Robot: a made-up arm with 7 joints. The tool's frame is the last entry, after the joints.
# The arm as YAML. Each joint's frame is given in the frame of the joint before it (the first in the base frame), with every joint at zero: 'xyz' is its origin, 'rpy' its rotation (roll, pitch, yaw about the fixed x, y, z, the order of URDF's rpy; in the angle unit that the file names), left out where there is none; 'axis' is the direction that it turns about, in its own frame. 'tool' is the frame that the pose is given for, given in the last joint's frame.
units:
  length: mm
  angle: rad
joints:
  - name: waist
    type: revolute
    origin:
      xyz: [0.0, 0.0, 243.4]
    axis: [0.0, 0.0, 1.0]
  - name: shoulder
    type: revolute
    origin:
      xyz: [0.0, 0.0, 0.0]
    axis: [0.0, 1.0, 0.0]
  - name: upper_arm
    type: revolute
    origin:
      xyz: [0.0, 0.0, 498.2]
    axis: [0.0, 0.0, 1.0]
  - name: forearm
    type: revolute
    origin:
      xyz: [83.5, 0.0, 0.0]
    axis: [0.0, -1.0, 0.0]
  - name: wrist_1
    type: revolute
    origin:
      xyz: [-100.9, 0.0, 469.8]
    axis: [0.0, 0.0, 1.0]
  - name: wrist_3
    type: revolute
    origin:
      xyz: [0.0, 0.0, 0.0]
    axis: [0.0, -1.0, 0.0]
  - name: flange
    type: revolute
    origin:
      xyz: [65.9, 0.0, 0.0]
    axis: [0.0, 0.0, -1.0]
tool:
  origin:
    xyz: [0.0, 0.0, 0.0]
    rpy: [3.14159, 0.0, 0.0]
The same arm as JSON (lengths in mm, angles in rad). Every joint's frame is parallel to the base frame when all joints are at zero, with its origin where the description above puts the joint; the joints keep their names.
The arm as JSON. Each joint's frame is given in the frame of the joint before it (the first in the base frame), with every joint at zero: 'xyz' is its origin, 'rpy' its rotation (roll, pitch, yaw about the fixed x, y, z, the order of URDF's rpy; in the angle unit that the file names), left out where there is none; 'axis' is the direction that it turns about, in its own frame. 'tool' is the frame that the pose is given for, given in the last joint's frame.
{"units": {"length": "mm", "angle": "rad"}, "joints": [
  {"name": "waist", "type": "revolute", "origin": {"xyz": [0.0, 0.0, 243.4]}, "axis": "+z"},
  {"name": "shoulder", "type": "revolute", "origin": {"xyz": [0.0, 0.0, 0.0]}, "axis": "+y"},
  {"name": "upper_arm", "type": "revolute", "origin": {"xyz": [0.0, 0.0, 498.2]}, "axis": "+z"},
  {"name": "forearm", "type": "revolute", "origin": {"xyz": [83.5, 0.0, 0.0]}, "axis": "-y"},
  {"name": "wrist_1", "type": "revolute", "origin": {"xyz": [-100.9, 0.0, 469.8]}, "axis": "+z"},
  {"name": "wrist_3", "type": "revolute", "origin": {"xyz": [0.0, 0.0, 0.0]}, "axis": "-y"},
  {"name": "flange", "type": "revolute", "origin": {"xyz": [65.9, 0.0, 0.0]}, "axis": "-z"}
], "tool": {"origin": {"xyz": [0.0, 0.0, 0.0], "rpy": [3.1416, 0.0, 0.0]}}}

